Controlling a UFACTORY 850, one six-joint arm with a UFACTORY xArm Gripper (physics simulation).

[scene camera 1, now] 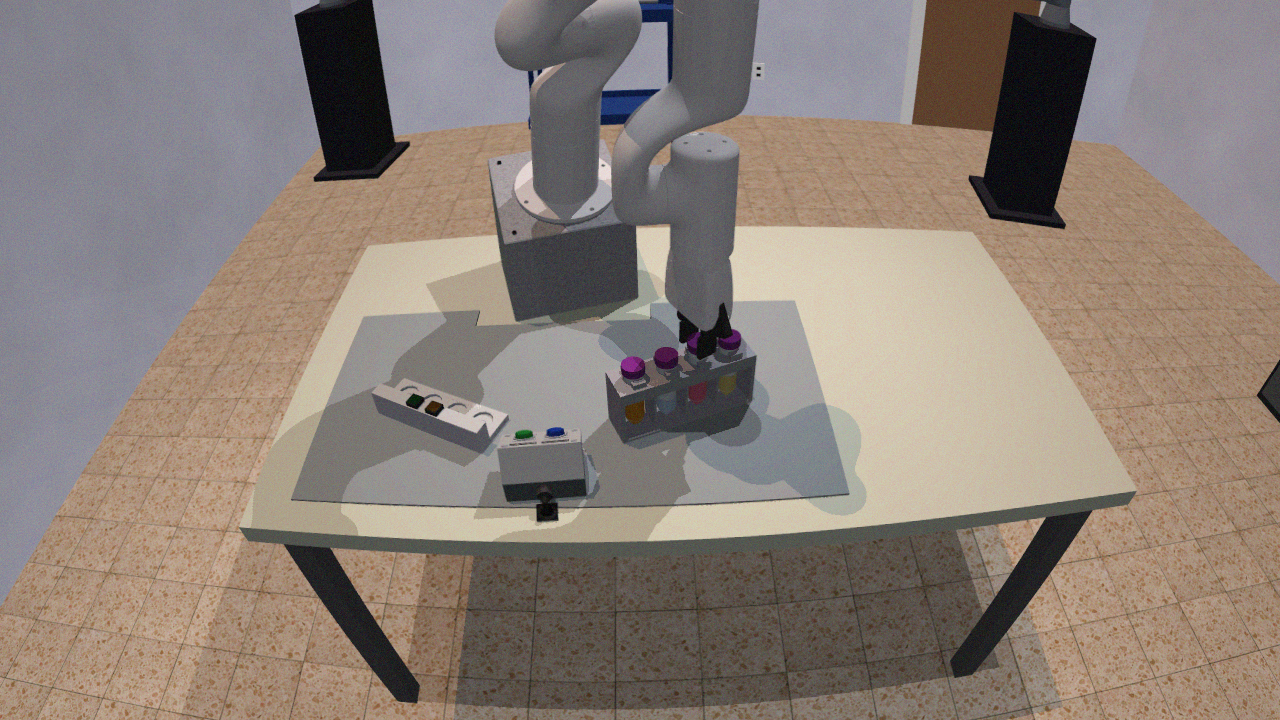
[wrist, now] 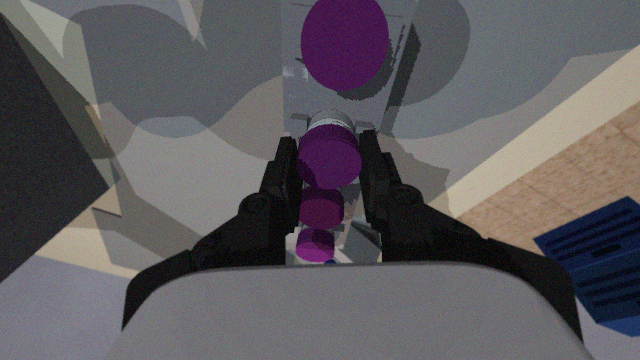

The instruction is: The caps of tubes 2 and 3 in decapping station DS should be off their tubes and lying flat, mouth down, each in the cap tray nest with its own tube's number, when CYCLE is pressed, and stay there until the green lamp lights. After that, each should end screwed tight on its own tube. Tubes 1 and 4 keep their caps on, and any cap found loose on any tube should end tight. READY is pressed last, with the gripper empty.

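My gripper point(scene camera 1: 707, 347) point(wrist: 328, 155) points down over the decapping station point(scene camera 1: 614, 404) and is shut on the third purple cap from the left point(scene camera 1: 692, 343) point(wrist: 329, 159), above the red tube point(scene camera 1: 697, 392). A pale tube neck shows behind this cap in the wrist view; whether it is loose or slightly raised, I cannot tell. The other purple caps, leftmost point(scene camera 1: 632, 368) point(wrist: 315, 245), second point(scene camera 1: 665, 359) point(wrist: 321, 207) and rightmost point(scene camera 1: 730, 340) point(wrist: 345, 42), sit on their tubes. The white cap tray point(scene camera 1: 469, 432) stands at the left with no caps in its nests. Numbers are unreadable.
A grey control box point(scene camera 1: 541, 461) with a green button point(scene camera 1: 523, 434) and a blue button point(scene camera 1: 554, 431) stands between tray and station, near the front edge. A small black object point(scene camera 1: 546, 512) is before it. Dark green point(scene camera 1: 415, 400) and amber point(scene camera 1: 433, 408) squares show at the tray.
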